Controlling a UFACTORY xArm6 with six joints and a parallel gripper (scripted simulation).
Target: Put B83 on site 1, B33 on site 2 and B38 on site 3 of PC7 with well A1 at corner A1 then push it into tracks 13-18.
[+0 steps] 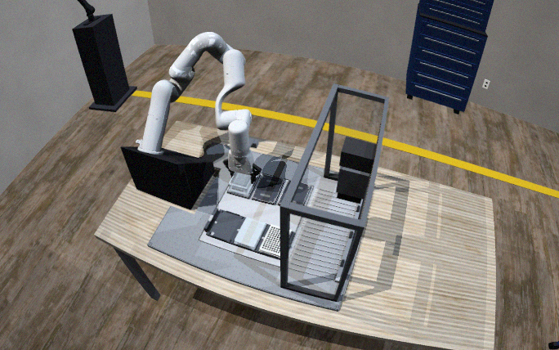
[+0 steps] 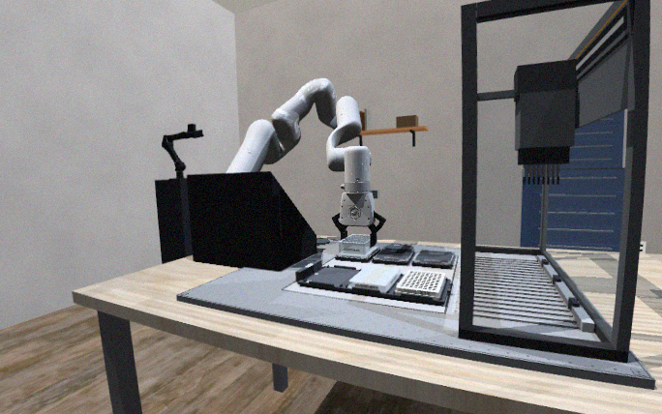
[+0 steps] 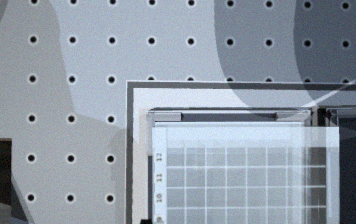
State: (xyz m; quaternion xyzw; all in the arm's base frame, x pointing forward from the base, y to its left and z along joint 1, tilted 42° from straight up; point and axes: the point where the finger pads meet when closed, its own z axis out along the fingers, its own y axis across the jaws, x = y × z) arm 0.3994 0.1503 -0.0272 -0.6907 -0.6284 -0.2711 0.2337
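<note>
The dark carrier PC7 lies 24 cm to the right of my hand, 10 cm ahead of it and 3 cm below it. From my hand the other things lie so: nest s2: 11 cm ahead, 4 cm below; then deep-well block B83: 1 cm below; then nest s3: 22 cm ahead, 4 cm below, 1 cm to the right.
</note>
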